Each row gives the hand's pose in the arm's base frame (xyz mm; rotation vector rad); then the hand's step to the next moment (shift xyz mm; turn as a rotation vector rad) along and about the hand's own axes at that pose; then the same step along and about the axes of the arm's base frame.
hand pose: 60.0 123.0 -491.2 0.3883 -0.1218 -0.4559
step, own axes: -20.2 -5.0 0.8 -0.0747 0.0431 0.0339
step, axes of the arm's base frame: -20.2 4.7 -1.8 -0.0560 0.0578 0.0459
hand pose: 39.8 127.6 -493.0 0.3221 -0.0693 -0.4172
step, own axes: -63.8 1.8 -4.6 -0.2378 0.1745 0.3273
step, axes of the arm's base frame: -56.9 29.0 -3.8 -0.1926 0.1521 0.3659
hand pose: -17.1 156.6 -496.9 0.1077 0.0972 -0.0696
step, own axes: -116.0 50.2 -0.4 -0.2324 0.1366 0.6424
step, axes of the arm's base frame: -111.5 57.3 16.5 -0.1608 0.0793 0.6732
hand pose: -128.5 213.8 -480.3 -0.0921 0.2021 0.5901
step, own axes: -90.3 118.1 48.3 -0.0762 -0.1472 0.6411
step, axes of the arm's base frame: -131.7 55.7 63.2 0.1250 -0.0710 0.6464
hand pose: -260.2 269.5 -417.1 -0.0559 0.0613 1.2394
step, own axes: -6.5 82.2 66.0 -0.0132 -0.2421 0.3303
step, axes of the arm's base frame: -78.8 25.5 65.5 0.2301 -0.0659 0.3326
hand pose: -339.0 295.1 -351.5 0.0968 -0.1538 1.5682
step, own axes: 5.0 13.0 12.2 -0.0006 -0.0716 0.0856
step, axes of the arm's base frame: -13.5 3.0 12.4 0.0685 -0.0143 0.0870
